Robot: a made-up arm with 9 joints.
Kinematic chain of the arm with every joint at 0, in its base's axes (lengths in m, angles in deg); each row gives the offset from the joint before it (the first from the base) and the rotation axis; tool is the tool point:
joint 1: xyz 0 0 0.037 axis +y
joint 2: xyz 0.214 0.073 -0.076 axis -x
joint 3: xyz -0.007 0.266 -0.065 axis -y
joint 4: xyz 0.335 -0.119 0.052 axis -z
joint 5: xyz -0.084 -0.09 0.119 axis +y
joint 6: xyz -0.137 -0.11 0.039 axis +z
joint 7: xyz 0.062 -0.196 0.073 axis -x
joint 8: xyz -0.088 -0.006 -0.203 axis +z
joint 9: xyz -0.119 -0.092 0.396 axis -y
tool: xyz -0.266 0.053 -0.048
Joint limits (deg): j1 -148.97..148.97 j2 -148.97..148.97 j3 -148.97..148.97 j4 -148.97..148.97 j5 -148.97..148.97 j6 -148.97..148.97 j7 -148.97..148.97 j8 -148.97..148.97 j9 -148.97..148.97
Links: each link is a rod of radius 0.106 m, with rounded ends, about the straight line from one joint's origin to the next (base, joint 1, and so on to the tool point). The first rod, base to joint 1, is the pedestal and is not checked.
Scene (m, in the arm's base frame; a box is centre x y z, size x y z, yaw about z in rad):
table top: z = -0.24
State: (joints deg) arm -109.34 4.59 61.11 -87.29 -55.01 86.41 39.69 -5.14 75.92
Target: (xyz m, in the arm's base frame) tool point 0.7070 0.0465 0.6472
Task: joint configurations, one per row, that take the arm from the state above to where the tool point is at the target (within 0.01 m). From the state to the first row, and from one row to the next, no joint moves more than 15 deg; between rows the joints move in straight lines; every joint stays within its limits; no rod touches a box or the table.
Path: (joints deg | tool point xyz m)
1: -96.21 4.07 51.97 -85.91 -55.31 84.65 38.48 -7.69 75.35 | -0.6495 0.1633 0.3842
2: -83.08 3.54 42.83 -84.52 -55.61 82.89 37.27 -10.24 74.78 | -0.4918 0.1402 0.6477
3: -69.95 3.02 33.69 -83.14 -55.91 81.13 36.06 -12.80 74.22 | -0.2329 0.1163 0.8323
4: -56.82 2.49 24.55 -81.76 -56.21 79.37 34.85 -15.35 73.65 | 0.0880 0.0920 0.9016
5: -43.70 1.97 15.41 -80.38 -56.51 77.61 33.64 -17.90 73.08 | 0.4194 0.0686 0.8383
6: -30.57 1.45 6.27 -78.99 -56.81 75.85 32.43 -20.45 72.51 | 0.7070 0.0465 0.6472

